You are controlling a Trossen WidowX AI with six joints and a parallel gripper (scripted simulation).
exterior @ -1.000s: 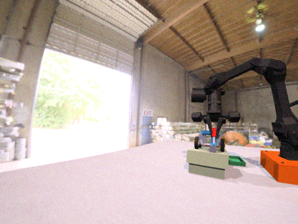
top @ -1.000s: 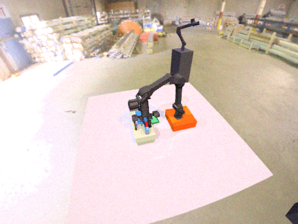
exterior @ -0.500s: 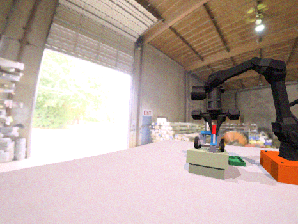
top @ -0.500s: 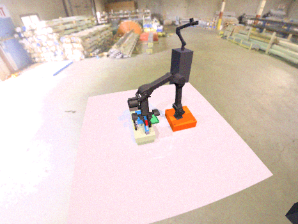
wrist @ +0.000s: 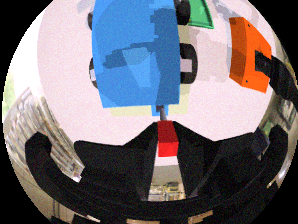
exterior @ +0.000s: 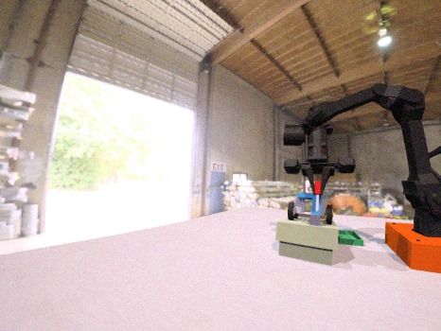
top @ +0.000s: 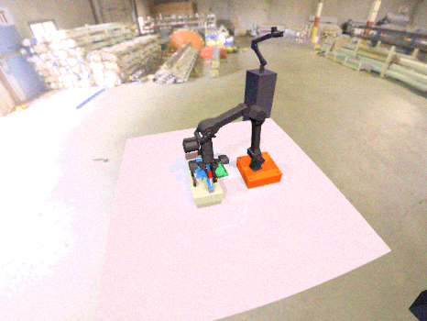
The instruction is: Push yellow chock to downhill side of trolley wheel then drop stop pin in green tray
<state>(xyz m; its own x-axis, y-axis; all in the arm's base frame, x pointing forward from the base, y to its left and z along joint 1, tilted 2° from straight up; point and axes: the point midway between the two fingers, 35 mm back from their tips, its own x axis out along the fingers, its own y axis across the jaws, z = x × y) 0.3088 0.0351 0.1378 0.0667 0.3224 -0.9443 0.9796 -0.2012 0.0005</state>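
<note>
Now: the green tray 130 mm behind my gripper tip, 180 mm to the right of it and 170 mm below it. From my gripper tip the other things lie so: pale green ramp (100 mm to the right, 120 mm below); then red-headed stop pin (right at my gripper tip); then blue-topped trolley (100 mm to the right, 50 mm below).
</note>
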